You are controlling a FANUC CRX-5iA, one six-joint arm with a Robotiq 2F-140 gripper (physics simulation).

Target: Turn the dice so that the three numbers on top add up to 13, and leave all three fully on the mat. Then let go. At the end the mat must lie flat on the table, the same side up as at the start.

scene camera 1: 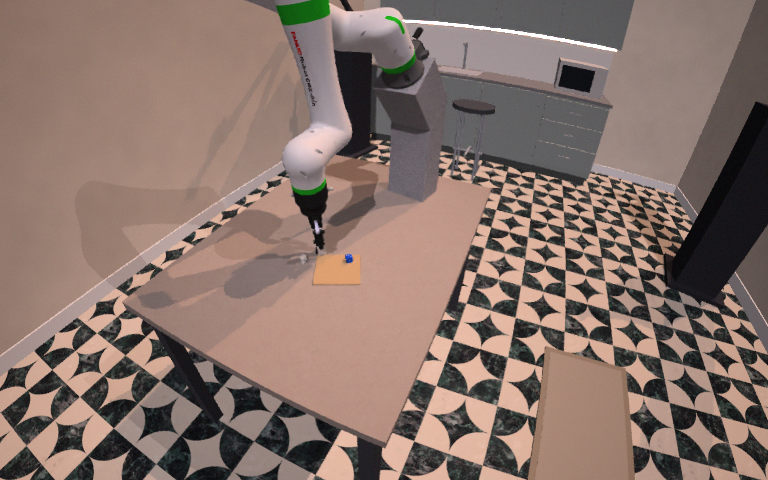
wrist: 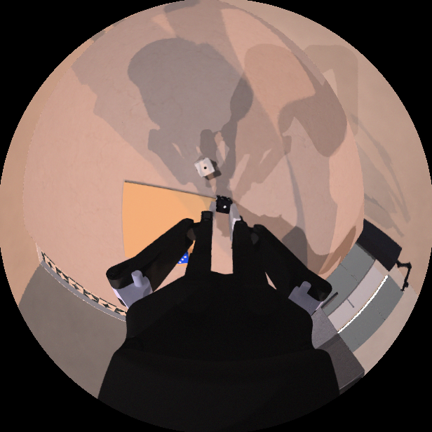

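Where they show: gripper, between the fingertips: (scene camera 1: 321, 250); arm's base, origin of its link: (scene camera 1: 403, 72).
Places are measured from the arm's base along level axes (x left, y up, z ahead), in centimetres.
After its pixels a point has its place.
My gripper (scene camera 1: 318, 250) @(x -0.9, y -51.0, z 42.4 cm) (wrist: 222, 210) is shut on the black die (wrist: 223, 204), right by a corner of the mat; the face seen in the wrist view shows one white pip. Whether the die touches the table is unclear. The white die (scene camera 1: 303, 259) @(x -1.8, y -50.4, z 50.0 cm) (wrist: 205, 167) lies on the table off the mat, with one dark pip on top. The blue die (scene camera 1: 348, 258) @(x 9.5, y -49.9, z 41.3 cm) (wrist: 184, 258) is on the orange mat (scene camera 1: 335, 275) @(x 10.1, y -51.6, z 48.4 cm) (wrist: 150, 212), near its edge toward the robot base; a finger linkage partly hides it in the wrist view, and its top number is unclear. The mat lies flat.
The wooden table (scene camera 1: 317, 333) @(x 21.0, y -52.0, z 68.2 cm) carries the grey robot pedestal (scene camera 1: 416, 152) @(x 3.4, y -31.4, z -7.7 cm) at its far end. The arm's shadows fall across the table around the white die. A stool (scene camera 1: 473, 106) and kitchen cabinets stand behind the table.
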